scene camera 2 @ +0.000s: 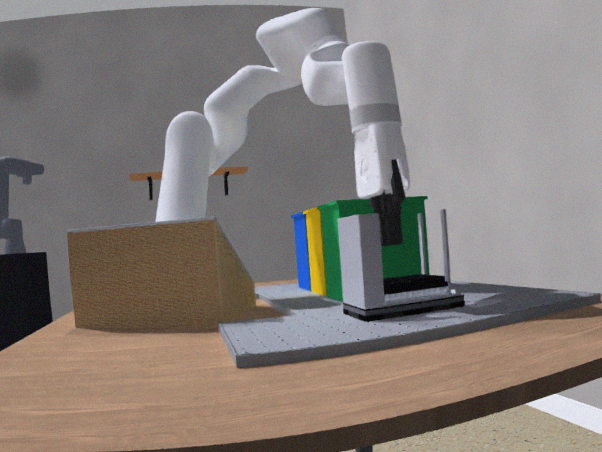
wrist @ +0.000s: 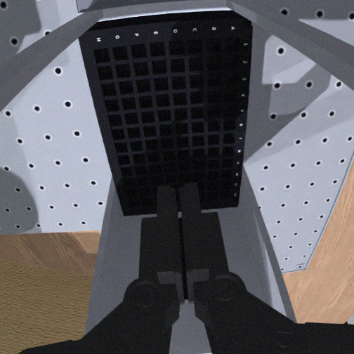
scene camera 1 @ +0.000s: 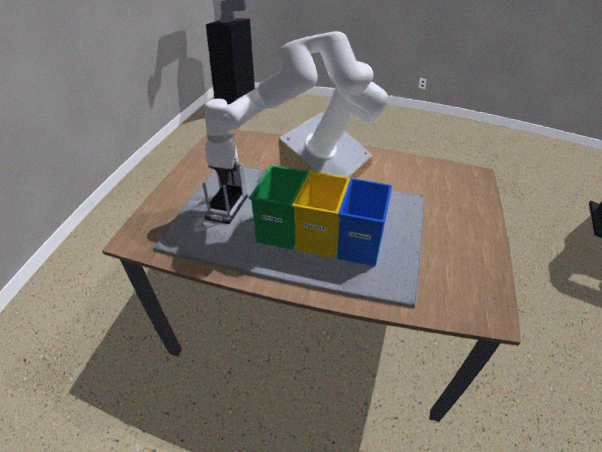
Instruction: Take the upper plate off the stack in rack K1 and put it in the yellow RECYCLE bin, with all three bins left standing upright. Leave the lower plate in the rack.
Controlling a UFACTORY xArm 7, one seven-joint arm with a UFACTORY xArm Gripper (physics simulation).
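Seen in the pictures: gripper, between the fingertips: [scene camera 2: 391, 245] [scene camera 1: 225, 183]; arm's base, origin of its link: [scene camera 2: 177, 253] [scene camera 1: 320, 146].
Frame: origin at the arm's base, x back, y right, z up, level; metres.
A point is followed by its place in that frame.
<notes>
A black gridded plate [scene camera 1: 229, 196] {y 0.173, x -0.358, z -0.061 m} [scene camera 2: 415, 283] {y 0.225, x -0.380, z -0.065 m} [wrist: 175, 106] lies flat as the upper plate in rack K1 [scene camera 1: 215, 218] {y 0.172, x -0.448, z -0.094 m} [scene camera 2: 360, 260] {y 0.242, x -0.302, z -0.025 m} [wrist: 125, 280]. A pale strip [scene camera 2: 422, 294] {y 0.223, x -0.390, z -0.082 m} shows directly under it in the scene camera 2 view and looks like the lower plate's edge. My gripper [scene camera 1: 224, 185] {y 0.187, x -0.356, z -0.010 m} [scene camera 2: 391, 244] {y 0.187, x -0.356, z -0.010 m} [wrist: 178, 206] is shut and empty, with its fingertips together above the black plate, near the end by the rack's tall grey panel. The yellow RECYCLE bin [scene camera 1: 315, 241] {y -0.199, x -0.425, z -0.053 m} [scene camera 2: 315, 252] {y -0.159, x -0.260, z -0.020 m} stands upright between the other bins. Its floor is hidden.
The green bin [scene camera 1: 275, 231] [scene camera 2: 360, 215] stands upright between the rack and the yellow bin. The blue bin [scene camera 1: 359, 249] {y -0.329, x -0.398, z -0.050 m} [scene camera 2: 301, 252] {y -0.290, x -0.232, z -0.020 m} stands upright on the far side. Thin posts [scene camera 2: 445, 245] {y 0.214, x -0.432, z -0.017 m} rise at the rack's other end. All stand on a grey perforated board [scene camera 1: 395, 285] {y -0.465, x -0.430, z -0.108 m} [scene camera 2: 300, 345] {y 0.366, x -0.215, z -0.108 m}.
</notes>
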